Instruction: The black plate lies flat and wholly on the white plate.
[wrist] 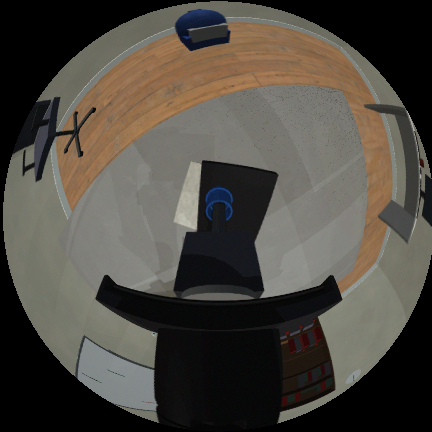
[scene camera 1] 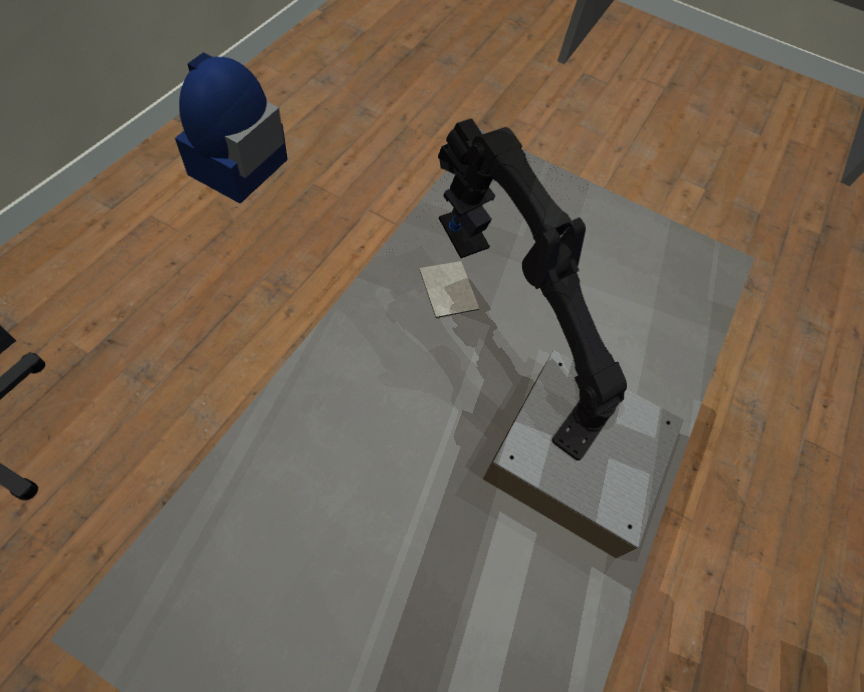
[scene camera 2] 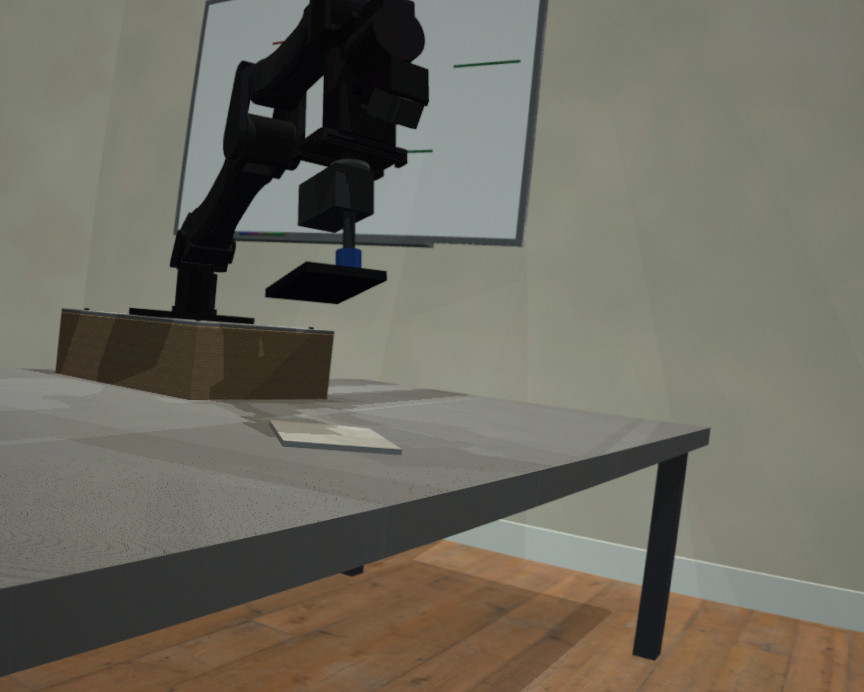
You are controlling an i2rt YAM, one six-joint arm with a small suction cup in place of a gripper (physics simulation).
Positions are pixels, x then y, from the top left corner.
My suction cup shows in the wrist view, in scene camera 1 and in scene camera 2 [351, 257]. A black plate shows in the wrist view [251, 188], in scene camera 1 [465, 245] and in scene camera 2 [315, 282]. A white plate shows in the wrist view, in scene camera 1 and in scene camera 2 [290, 434]. The same spot on the white plate: [wrist: 186, 211] is [scene camera 1: 441, 302]. The same spot on my suction cup: [scene camera 1: 453, 227] is [wrist: 209, 208].
